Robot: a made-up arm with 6 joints. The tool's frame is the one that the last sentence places.
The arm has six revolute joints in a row. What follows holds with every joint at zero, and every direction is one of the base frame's.
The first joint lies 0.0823 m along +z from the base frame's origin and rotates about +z.
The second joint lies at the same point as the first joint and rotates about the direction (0.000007, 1, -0.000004).
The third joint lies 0.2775 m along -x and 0.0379 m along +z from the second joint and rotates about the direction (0.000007, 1, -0.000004).
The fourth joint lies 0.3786 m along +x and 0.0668 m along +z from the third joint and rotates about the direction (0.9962, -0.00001, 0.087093).
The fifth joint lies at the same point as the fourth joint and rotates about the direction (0.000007, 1, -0.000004).
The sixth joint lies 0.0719 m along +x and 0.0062 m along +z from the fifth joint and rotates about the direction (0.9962, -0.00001, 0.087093).
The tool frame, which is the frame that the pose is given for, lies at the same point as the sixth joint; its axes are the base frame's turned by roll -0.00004, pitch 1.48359 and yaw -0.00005 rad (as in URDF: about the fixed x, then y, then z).
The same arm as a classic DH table. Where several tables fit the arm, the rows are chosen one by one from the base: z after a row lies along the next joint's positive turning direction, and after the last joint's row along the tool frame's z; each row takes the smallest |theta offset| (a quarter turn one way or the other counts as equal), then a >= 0, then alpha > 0; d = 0 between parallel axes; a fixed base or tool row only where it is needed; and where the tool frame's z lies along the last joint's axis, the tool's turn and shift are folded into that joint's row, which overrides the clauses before.
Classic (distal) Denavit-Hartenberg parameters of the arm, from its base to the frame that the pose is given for. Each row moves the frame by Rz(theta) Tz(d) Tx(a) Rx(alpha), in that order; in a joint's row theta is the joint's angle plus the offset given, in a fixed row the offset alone. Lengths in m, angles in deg.
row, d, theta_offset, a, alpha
joint 1, 0.0823, 0, 0, -90
joint 2, 0, 7.78, -0.2801, 0
joint 3, 0, 77.23, -0.0336, 90
joint 4, 0.383, 0, 0, -90
joint 5, 0, 0, 0.0001, 90
joint 6, 0.0722, 0, 0, 0

